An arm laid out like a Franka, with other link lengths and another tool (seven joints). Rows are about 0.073 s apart.
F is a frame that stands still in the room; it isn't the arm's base.
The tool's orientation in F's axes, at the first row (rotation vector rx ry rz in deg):
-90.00 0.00 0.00
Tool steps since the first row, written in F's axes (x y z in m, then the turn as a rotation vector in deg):
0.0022 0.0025 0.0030 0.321 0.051 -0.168
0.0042 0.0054 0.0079 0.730 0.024 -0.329
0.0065 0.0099 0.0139 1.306 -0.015 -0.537
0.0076 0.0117 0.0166 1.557 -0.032 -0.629
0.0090 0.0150 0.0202 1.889 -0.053 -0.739
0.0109 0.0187 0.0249 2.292 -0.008 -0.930
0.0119 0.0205 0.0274 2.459 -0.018 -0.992
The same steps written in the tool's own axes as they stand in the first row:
0.0022 -0.0030 0.0025 0.321 0.168 0.051
0.0042 -0.0079 0.0054 0.730 0.329 0.024
0.0065 -0.0139 0.0099 1.306 0.537 -0.015
0.0076 -0.0166 0.0117 1.557 0.629 -0.032
0.0090 -0.0202 0.0150 1.889 0.739 -0.053
0.0109 -0.0249 0.0187 2.292 0.930 -0.008
0.0119 -0.0274 0.0205 2.459 0.992 -0.018

